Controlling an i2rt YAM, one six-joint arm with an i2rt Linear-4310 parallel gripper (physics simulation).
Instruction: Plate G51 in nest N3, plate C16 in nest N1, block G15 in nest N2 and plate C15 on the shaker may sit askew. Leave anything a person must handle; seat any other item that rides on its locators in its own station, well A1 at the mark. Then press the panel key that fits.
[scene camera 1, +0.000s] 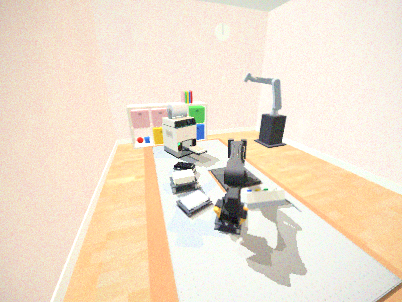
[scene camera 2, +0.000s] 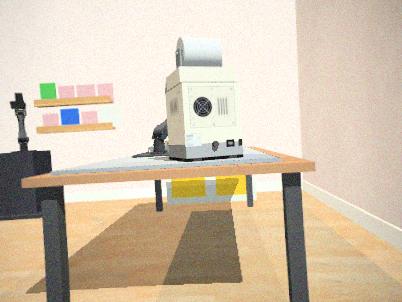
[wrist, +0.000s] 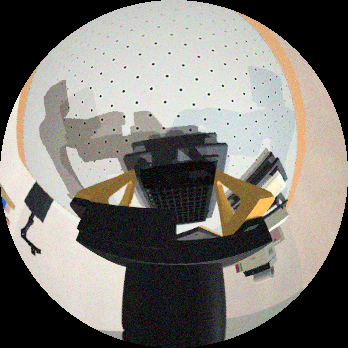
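Note:
My gripper (scene camera 1: 230, 213) (wrist: 174, 173) is open, low over the front nest (scene camera 1: 227, 228) (wrist: 218, 152). Its yellow fingers stand on either side of a dark gridded well plate (wrist: 177, 192), which sits a little skewed against the nest's frame. I see nothing gripped between the fingers. To the left, a white plate (scene camera 1: 194, 200) (wrist: 275, 184) lies in a second nest, and a thicker white block (scene camera 1: 183, 177) in a third behind it. A dark plate (scene camera 1: 183, 165) lies further back on a low station. The key panel (scene camera 1: 264, 198) with blue, yellow and green keys stands to the right of the arm.
A cream machine (scene camera 1: 179, 135) (scene camera 2: 203, 114) (wrist: 259, 263) with a paper roll and an out-drawn tray (scene camera 1: 198, 149) stands at the table's far end. The arm's dark base plate (scene camera 1: 251, 180) lies mid-table. A second robot arm on a black pedestal (scene camera 1: 272, 129) and a shelf unit (scene camera 1: 130, 126) stand on the floor.

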